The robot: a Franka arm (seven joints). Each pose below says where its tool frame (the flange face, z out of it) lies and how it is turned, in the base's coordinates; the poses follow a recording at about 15 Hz.
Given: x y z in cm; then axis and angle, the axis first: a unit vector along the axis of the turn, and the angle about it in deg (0 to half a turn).
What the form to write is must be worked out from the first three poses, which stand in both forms.
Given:
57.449, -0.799, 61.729, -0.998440, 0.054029, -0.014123, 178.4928
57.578, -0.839, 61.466, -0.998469, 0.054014, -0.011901, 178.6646
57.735, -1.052, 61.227, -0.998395, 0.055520, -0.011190, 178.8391
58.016, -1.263, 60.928, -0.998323, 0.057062, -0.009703, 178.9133
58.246, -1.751, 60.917, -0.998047, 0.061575, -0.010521, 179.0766
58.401, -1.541, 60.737, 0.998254, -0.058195, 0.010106, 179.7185
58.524, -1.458, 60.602, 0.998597, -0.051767, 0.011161, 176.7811
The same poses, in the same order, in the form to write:
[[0.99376, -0.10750, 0.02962, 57.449], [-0.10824, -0.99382, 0.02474, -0.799], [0.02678, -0.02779, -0.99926, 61.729], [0, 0, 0, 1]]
[[0.99388, -0.10757, 0.02502, 57.578], [-0.10813, -0.99389, 0.02198, -0.839], [0.02250, -0.02455, -0.99945, 61.466], [0, 0, 0, 1]]
[[0.99359, -0.11062, 0.02347, 57.735], [-0.11108, -0.99363, 0.01899, -1.052], [0.02122, -0.02147, -0.99954, 61.227], [0, 0, 0, 1]]
[[0.99330, -0.11374, 0.02045, 58.016], [-0.11411, -0.99331, 0.01783, -1.263], [0.01829, -0.02004, -0.99963, 60.928], [0, 0, 0, 1]]
[[0.99220, -0.12273, 0.02199, 58.246], [-0.12307, -0.99229, 0.01479, -1.751], [0.02001, -0.01738, -0.99965, 60.917], [0, 0, 0, 1]]
[[0.99302, -0.11624, 0.01989, 58.401], [-0.11614, -0.99321, -0.00608, -1.541], [0.02046, 0.00373, -0.99978, 60.737], [0, 0, 0, 1]]
[[0.99440, -0.10393, 0.01937, 58.524], [-0.10268, -0.99307, -0.05723, -1.458], [0.02518, 0.05492, -0.99817, 60.602], [0, 0, 0, 1]]

